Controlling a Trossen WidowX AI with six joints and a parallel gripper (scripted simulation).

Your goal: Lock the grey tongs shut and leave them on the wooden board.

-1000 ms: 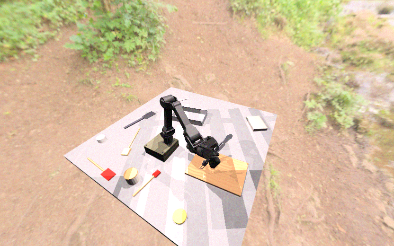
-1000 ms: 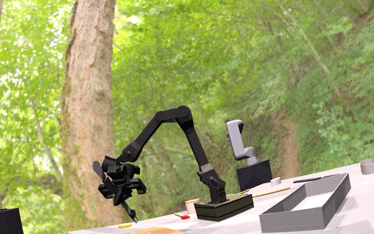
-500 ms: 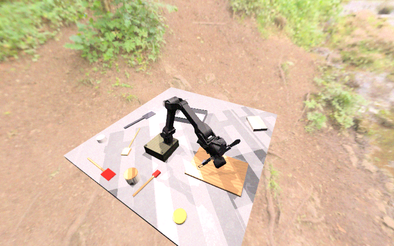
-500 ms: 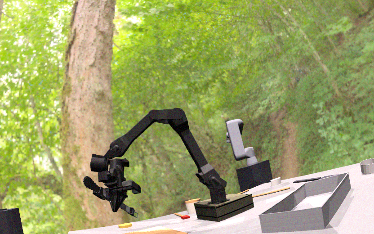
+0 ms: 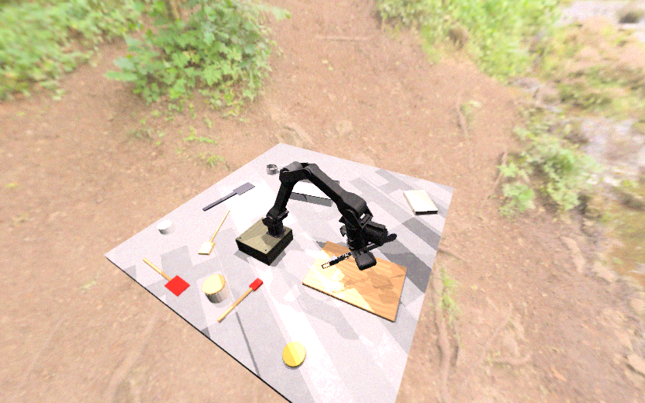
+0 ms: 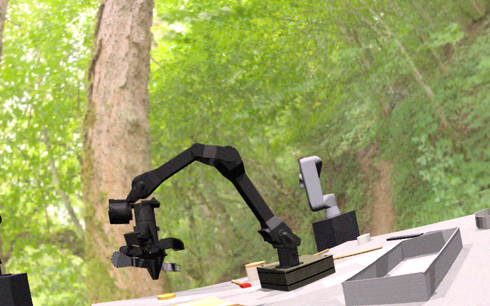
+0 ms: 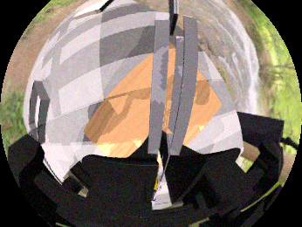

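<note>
Now: the wooden board 11 cm below my gripper tip. The rest, counted from my gripper tip: white block 59 cm ahead, 11 cm below, 10 cm to the right; then roasting tin 47 cm to the left, 38 cm ahead, 9 cm below; then yellow disc 36 cm behind, 11 cm below, 5 cm to the left.
</note>
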